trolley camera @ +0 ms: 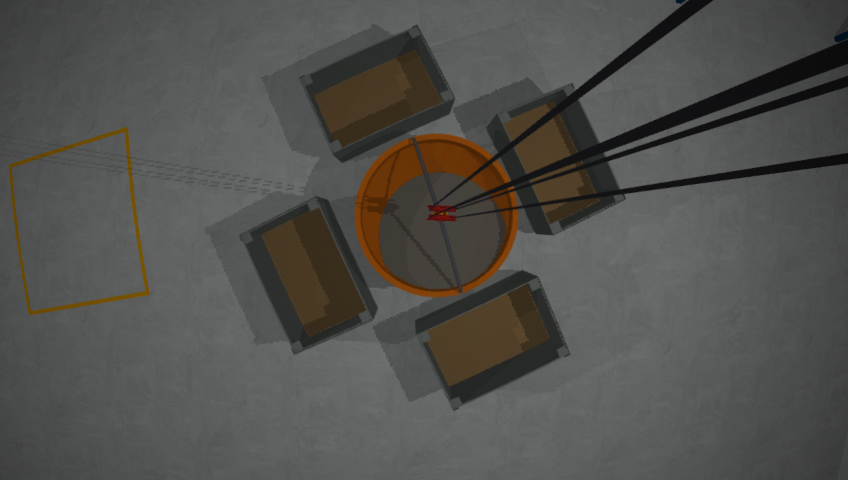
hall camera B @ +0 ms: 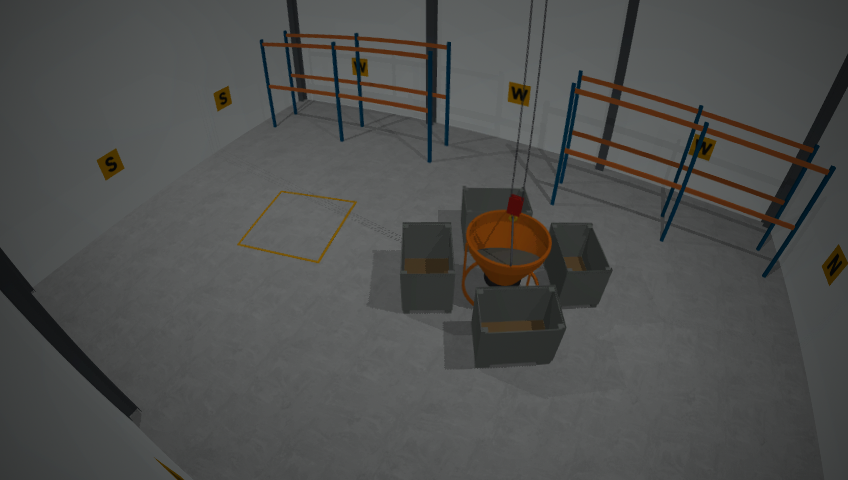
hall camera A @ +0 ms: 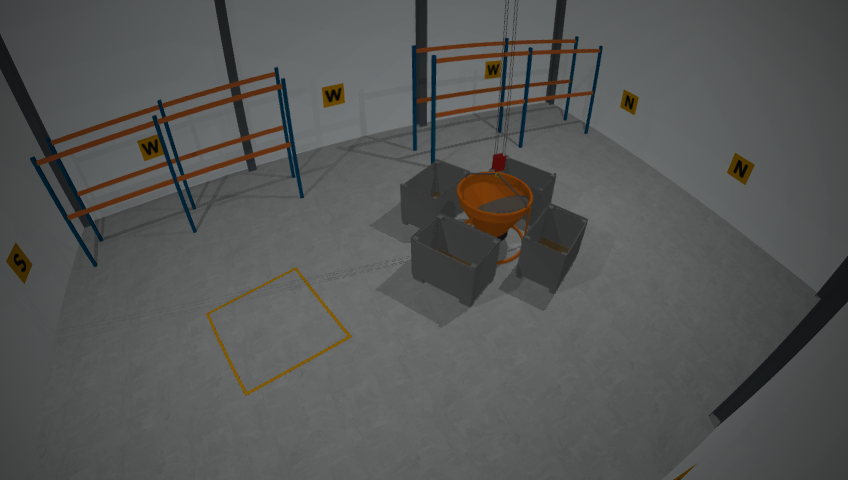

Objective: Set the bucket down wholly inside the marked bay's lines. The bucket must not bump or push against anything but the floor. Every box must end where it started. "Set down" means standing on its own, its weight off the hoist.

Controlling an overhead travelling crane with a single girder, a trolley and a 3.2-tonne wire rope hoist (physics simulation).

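Note:
My hook, the gripper (hall camera A: pixel 497 173) (hall camera B: pixel 512 217) (trolley camera: pixel 442 212), hangs under a red block and holds the orange bucket by its grey bail. The bucket (hall camera A: pixel 490 224) (hall camera B: pixel 503 271) (trolley camera: pixel 464 155) is upright, with grey contents, amid several grey boxes. Its foot is partly hidden, and I cannot tell whether it touches the floor. Boxes (hall camera A: pixel 452 264) (hall camera B: pixel 426 291) (trolley camera: pixel 315 279), (hall camera A: pixel 541 267) (hall camera B: pixel 514 347) (trolley camera: pixel 482 350) and others stand close around it. The marked bay (hall camera A: pixel 298 365) (hall camera B: pixel 278 252) (trolley camera: pixel 136 211) is a yellow outline, left of the boxes in all three views.
One blue and orange rack (hall camera A: pixel 184 201) (hall camera B: pixel 429 136) and another rack (hall camera A: pixel 433 136) (hall camera B: pixel 678 197) stand by the W wall. In the trolley camera, one box (trolley camera: pixel 315 279) stands between the bucket and the bay, and another box (trolley camera: pixel 380 101) stands above the bucket.

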